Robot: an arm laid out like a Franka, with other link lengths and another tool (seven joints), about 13 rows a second.
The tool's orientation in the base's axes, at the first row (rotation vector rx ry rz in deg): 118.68 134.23 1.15
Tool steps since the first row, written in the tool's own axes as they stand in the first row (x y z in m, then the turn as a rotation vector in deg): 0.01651 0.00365 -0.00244 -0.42 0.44 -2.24; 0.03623 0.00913 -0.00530 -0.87 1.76 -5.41; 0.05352 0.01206 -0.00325 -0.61 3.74 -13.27; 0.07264 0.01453 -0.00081 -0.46 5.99 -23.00; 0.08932 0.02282 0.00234 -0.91 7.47 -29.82
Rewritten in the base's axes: 0.00155 0.01683 0.00247 0.44 -0.36 2.25; 0.00452 0.03708 0.00539 1.75 -0.65 5.44; 0.00535 0.05459 0.00336 3.53 -0.15 13.34; 0.00551 0.07387 0.00092 5.56 0.28 23.11; 0.01175 0.09144 -0.00211 6.95 0.01 29.96
